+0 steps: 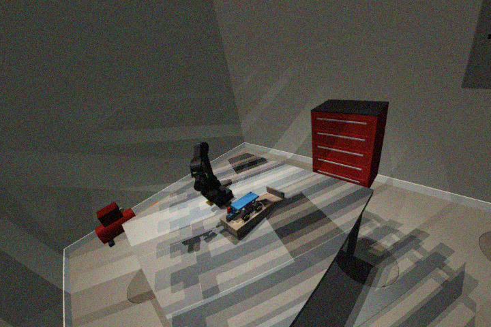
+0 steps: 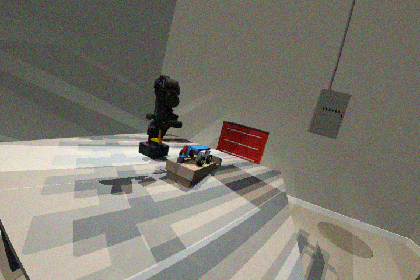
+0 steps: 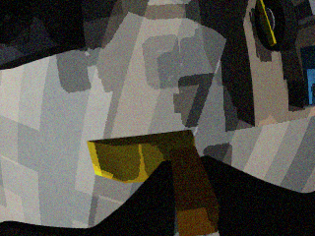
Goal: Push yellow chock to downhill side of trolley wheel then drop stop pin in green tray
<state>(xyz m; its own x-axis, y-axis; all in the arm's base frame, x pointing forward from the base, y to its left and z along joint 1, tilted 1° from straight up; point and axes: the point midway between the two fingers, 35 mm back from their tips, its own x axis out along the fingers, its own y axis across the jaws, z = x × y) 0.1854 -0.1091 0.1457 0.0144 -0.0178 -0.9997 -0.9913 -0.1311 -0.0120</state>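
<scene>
My gripper tip is 13 cm short of the red-headed stop pin, 4 cm to the right of it and 4 cm above it. The rest, counted from my gripper tip: blue trolley 13 cm ahead, 15 cm to the left, 6 cm below; then yellow chock 2 cm behind, 1 cm to the right, 1 cm below; then ramp 13 cm ahead, 16 cm to the left, 13 cm below.
</scene>
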